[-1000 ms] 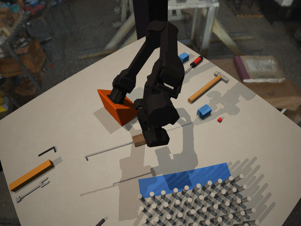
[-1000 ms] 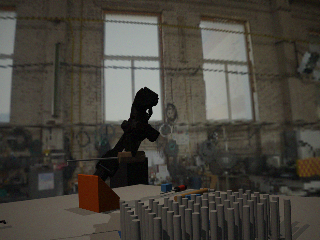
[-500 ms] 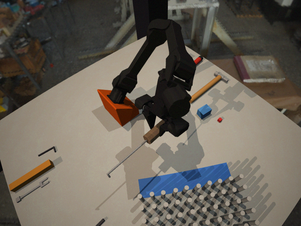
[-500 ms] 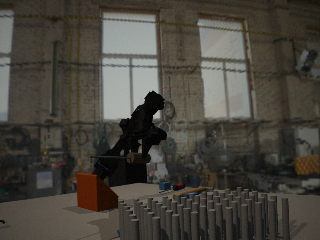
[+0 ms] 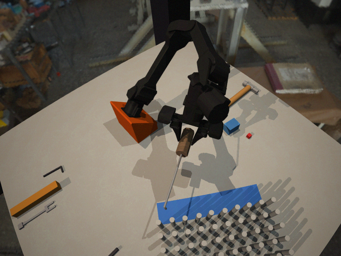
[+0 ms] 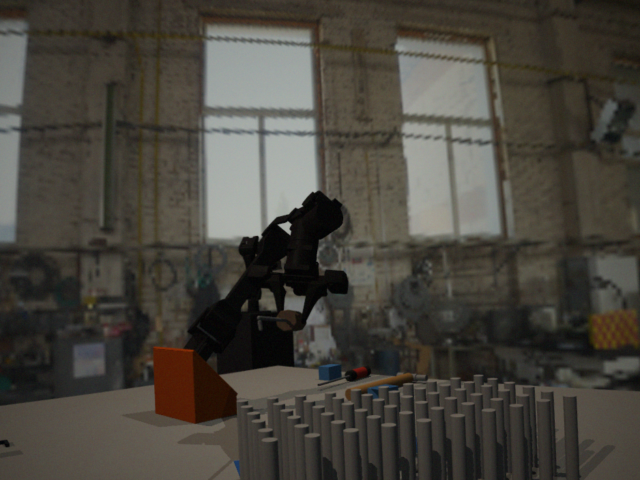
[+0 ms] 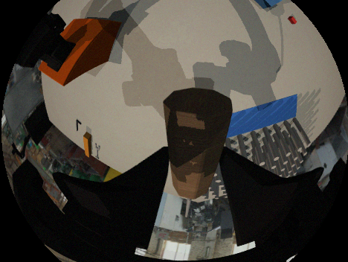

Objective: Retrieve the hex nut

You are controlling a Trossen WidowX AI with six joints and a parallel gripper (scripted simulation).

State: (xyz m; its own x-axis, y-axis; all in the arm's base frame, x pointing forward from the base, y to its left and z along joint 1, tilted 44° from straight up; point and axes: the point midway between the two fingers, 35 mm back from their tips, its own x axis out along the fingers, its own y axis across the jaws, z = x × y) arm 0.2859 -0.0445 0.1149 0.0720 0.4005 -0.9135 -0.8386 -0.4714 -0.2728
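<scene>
My gripper tip is 170 mm short of the blue taped strip, 30 mm to the left of it and 200 mm above it. From my gripper tip the other things lie so: L-shaped key: 350 mm behind, 420 mm to the right, 200 mm below; then orange bar: 280 mm behind, 550 mm to the right, 190 mm below; then small red cube: 80 mm ahead, 300 mm to the left, 200 mm below.
</scene>
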